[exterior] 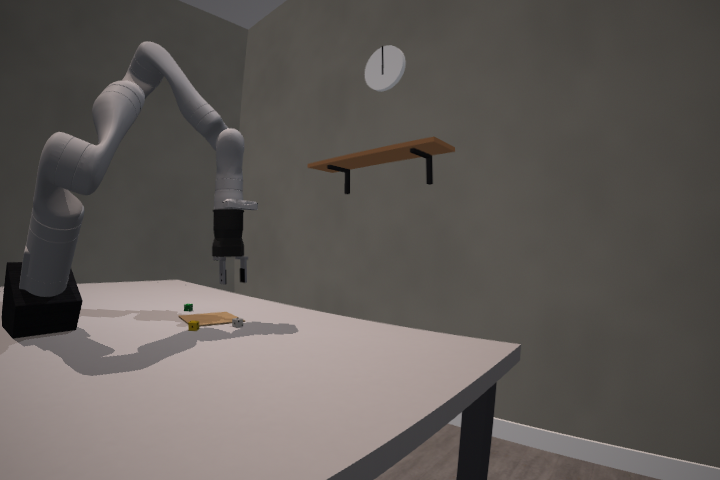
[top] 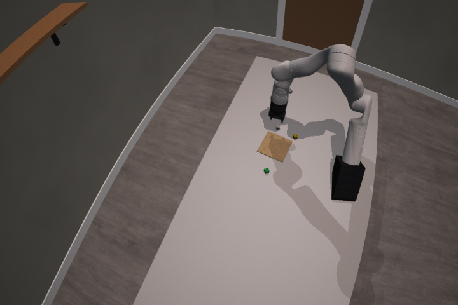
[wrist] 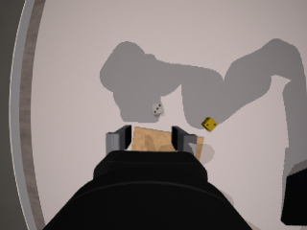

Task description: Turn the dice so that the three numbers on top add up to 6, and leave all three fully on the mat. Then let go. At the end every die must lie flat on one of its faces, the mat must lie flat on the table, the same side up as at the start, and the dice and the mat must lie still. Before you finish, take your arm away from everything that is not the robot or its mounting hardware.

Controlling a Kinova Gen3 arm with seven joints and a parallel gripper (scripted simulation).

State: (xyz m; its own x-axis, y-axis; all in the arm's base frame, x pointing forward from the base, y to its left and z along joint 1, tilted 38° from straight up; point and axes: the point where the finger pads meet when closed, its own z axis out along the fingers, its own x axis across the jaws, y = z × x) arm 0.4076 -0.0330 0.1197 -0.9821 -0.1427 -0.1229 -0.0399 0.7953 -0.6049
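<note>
Now: hand 1 cm past the white die, 3 cm to the left of it and 11 cm above it. The rest, counted from my hand: green die 3 cm behind, 24 cm to the left, 11 cm below; yellow die 11 cm behind, 1 cm to the right, 11 cm below; tan mat 3 cm behind, 8 cm to the left, 12 cm below.
</note>
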